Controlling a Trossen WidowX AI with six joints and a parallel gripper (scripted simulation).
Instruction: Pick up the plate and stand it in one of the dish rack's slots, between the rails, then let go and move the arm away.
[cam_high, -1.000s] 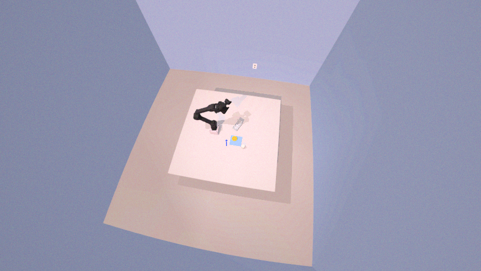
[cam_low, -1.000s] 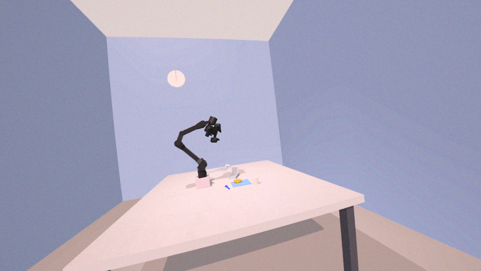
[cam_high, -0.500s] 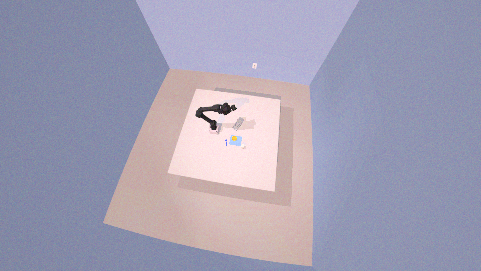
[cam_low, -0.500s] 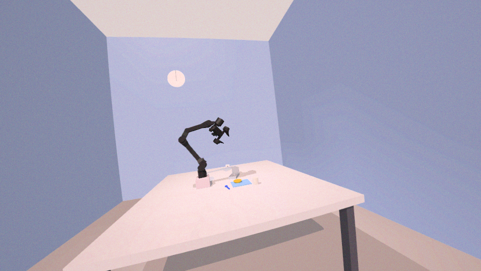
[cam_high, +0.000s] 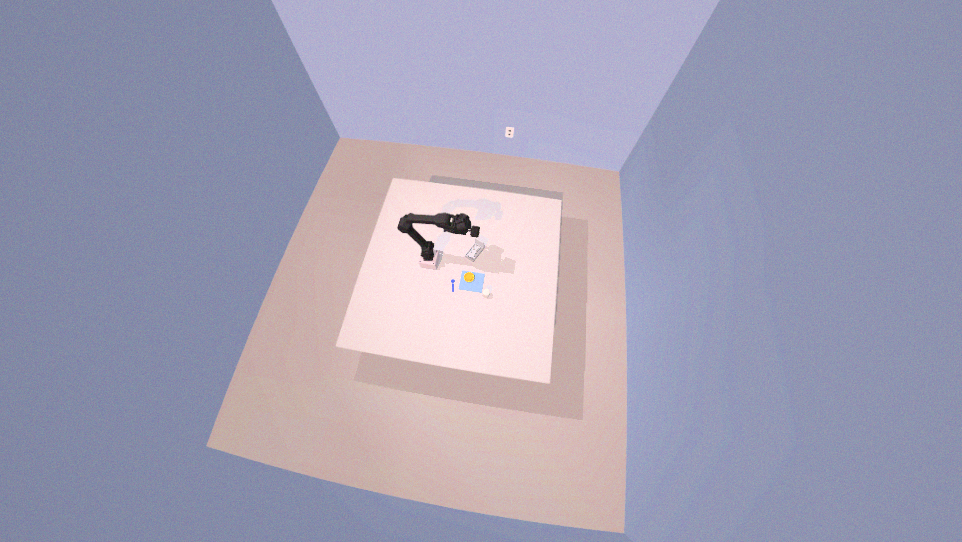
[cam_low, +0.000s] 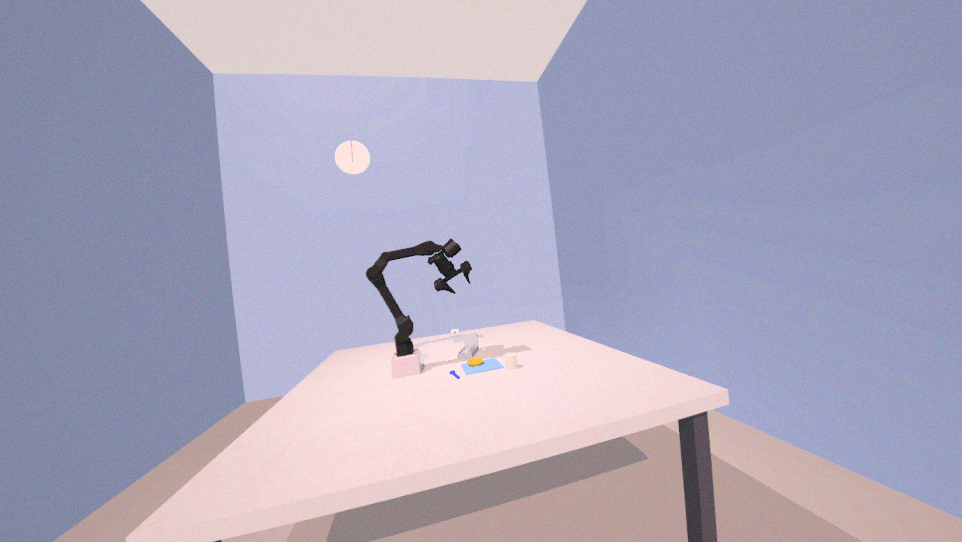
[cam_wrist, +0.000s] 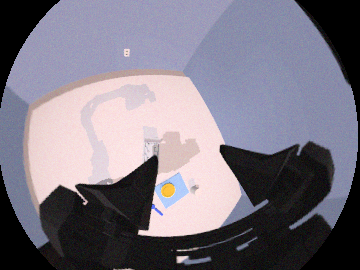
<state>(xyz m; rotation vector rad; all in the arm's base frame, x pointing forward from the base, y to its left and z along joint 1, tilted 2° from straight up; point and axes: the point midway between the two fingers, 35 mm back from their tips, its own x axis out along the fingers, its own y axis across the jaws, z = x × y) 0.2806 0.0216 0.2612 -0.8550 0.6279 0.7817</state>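
Right now my gripper tip is 30 mm past the yellow plate, 160 mm to the left of it and 300 mm above it. Also, from my gripper tip: light blue mat: 20 mm behind, 190 mm to the right, 310 mm below; then grey wire dish rack: 20 mm to the left, 290 mm below; then blue spoon: 140 mm behind, 210 mm to the right, 310 mm below.
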